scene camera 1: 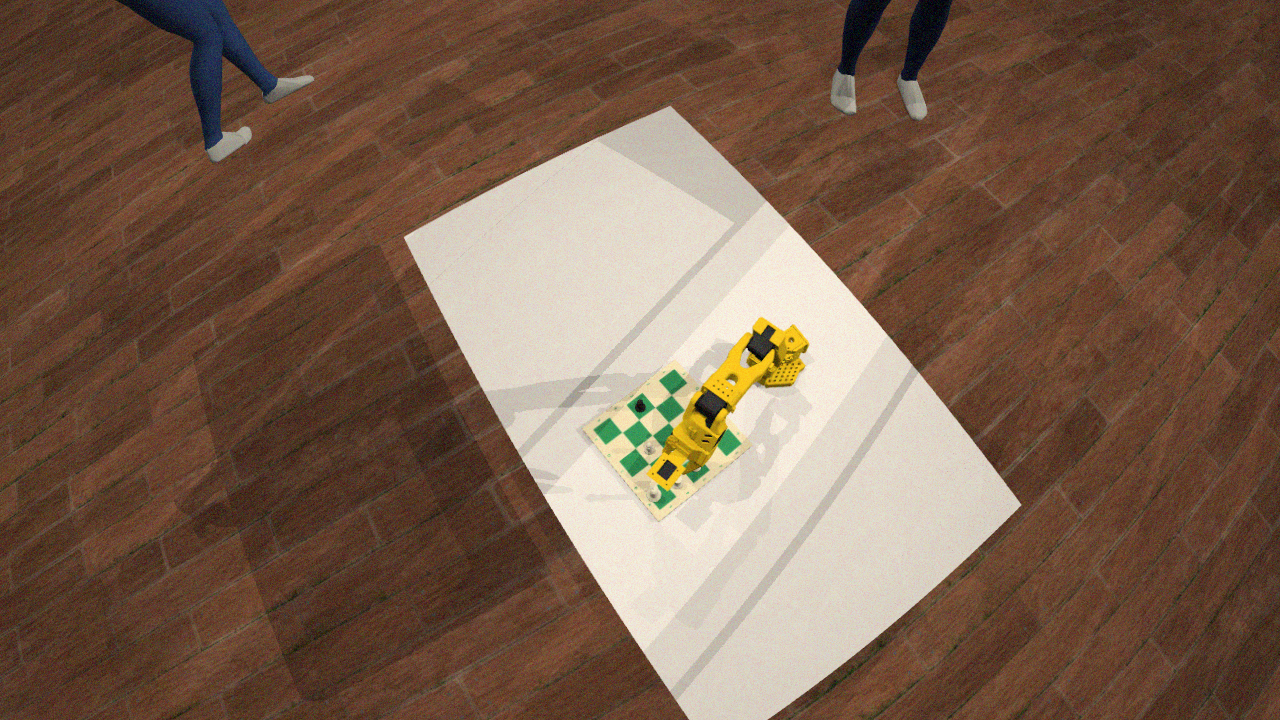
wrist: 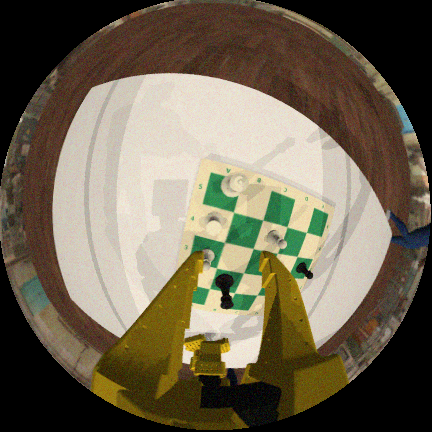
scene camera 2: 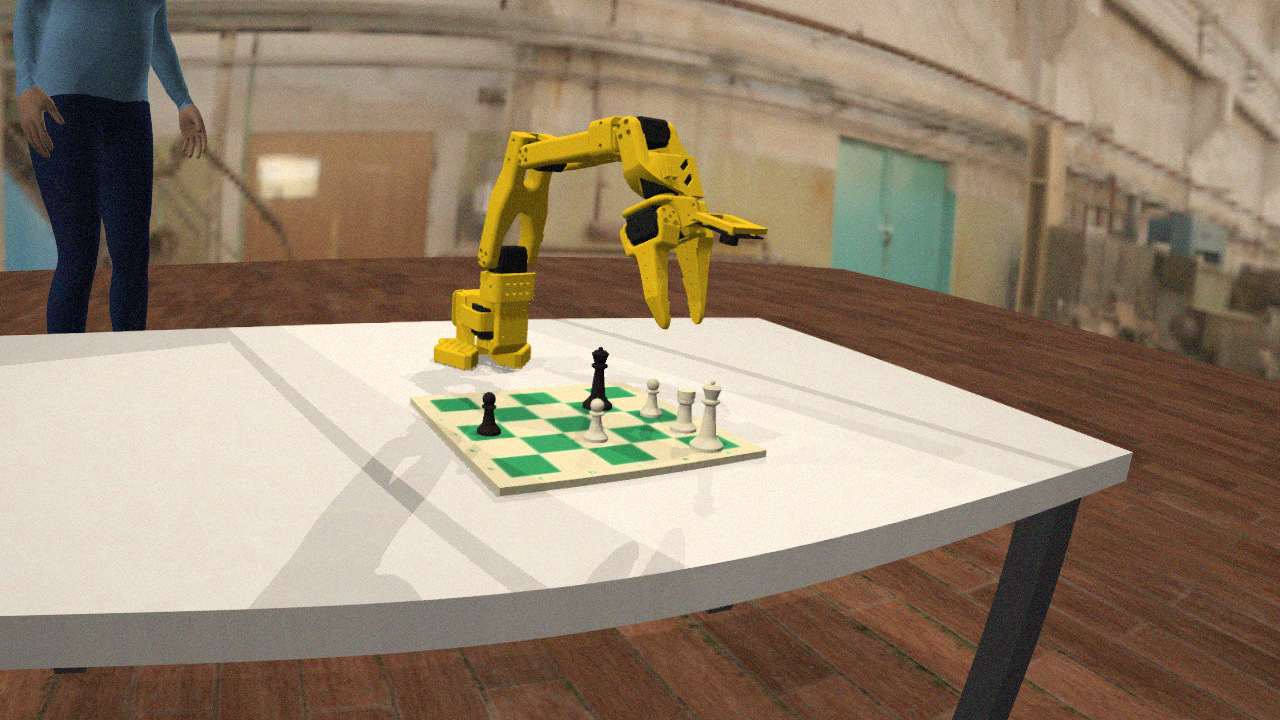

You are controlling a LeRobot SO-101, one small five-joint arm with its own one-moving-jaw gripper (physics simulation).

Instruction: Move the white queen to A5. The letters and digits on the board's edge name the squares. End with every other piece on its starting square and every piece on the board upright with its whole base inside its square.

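Where they show: hand, its tool point: [wrist: 202, 259] [scene camera 2: 695, 318]; arm's base, origin of its link: [wrist: 209, 339] [scene camera 2: 486, 364].
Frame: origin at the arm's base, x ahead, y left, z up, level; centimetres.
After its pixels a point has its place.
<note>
The white queen [scene camera 1: 654, 494] {x 31.3, y 9.0, z 2.7 cm} [scene camera 2: 709, 419] {x 31.7, y 8.4, z 3.0 cm} [wrist: 235, 184] {x 30.9, y 8.9, z 5.5 cm} stands upright mostly on green A5. Its base appears to overlap the line toward B5. My gripper [scene camera 2: 680, 322] {x 26.3, y 9.5, z 9.6 cm} [wrist: 231, 254] {x 26.3, y 9.5, z 9.6 cm} is open and empty, a V-shaped gap between its jaws. It hangs high above the board [scene camera 1: 619, 467] {x 33.6, y 1.2, z 0.6 cm} [scene camera 2: 572, 478] {x 34.7, y -3.5, z 0.6 cm} [wrist: 196, 205] {x 27.7, y 11.6, z 0.6 cm}, apart from the pieces. In scene camera 1 the arm hides its fingertips.
A white rook [scene camera 2: 684, 411] {x 27.2, y 8.8, z 2.3 cm} [wrist: 214, 225] {x 26.9, y 9.1, z 3.9 cm} stands on A4, one white pawn [scene camera 2: 652, 399] {x 22.6, y 8.3, z 2.0 cm} [wrist: 208, 257] {x 22.7, y 8.2, z 1.9 cm} on A3, another [scene camera 2: 596, 421] {x 27.7, y 1.1, z 2.1 cm} [wrist: 276, 238] {x 27.5, y 1.5, z 2.1 cm} on C4. A black king [scene camera 2: 598, 380] {x 19.7, y 4.6, z 3.1 cm} [wrist: 225, 285] {x 19.8, y 4.9, z 2.4 cm} stands on B2, a black pawn [scene camera 2: 488, 415] {x 24.7, y -6.5, z 2.1 cm} [wrist: 304, 270] {x 24.5, y -6.1, z 2.1 cm} on E3.
</note>
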